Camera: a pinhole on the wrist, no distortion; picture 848 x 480 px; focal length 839.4 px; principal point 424.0 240.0 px. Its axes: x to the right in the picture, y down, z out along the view. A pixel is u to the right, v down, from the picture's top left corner.
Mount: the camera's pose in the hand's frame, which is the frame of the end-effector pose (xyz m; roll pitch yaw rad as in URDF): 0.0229 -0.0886 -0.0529 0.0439 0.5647 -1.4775
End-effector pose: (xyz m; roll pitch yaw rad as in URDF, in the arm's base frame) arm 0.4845 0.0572 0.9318 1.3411 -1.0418 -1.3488
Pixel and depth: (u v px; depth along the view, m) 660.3 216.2 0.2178
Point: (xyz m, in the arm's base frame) 0.3803 -0.1803 0.8363
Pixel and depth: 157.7 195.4 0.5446
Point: -0.0208 -0.1527 0.8584
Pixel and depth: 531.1 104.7 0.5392
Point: 0.1024 -0.3083 0.7088
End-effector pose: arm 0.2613 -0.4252 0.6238 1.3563 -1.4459 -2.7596
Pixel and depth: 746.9 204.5 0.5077
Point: -0.3021 -0.2461 0.5867
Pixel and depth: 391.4 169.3 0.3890
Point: -0.0660 -0.1937 0.5879
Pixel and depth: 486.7 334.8 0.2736
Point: -0.0187 -0.3031 0.6543
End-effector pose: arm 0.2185 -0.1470 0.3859 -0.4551 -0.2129 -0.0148
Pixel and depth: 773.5 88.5 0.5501
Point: 0.0509 -0.5431 0.8752
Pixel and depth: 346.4 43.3 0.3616
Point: 0.0813 -0.2615 0.7191
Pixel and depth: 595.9 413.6 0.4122
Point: 0.2467 -0.3729 0.7937
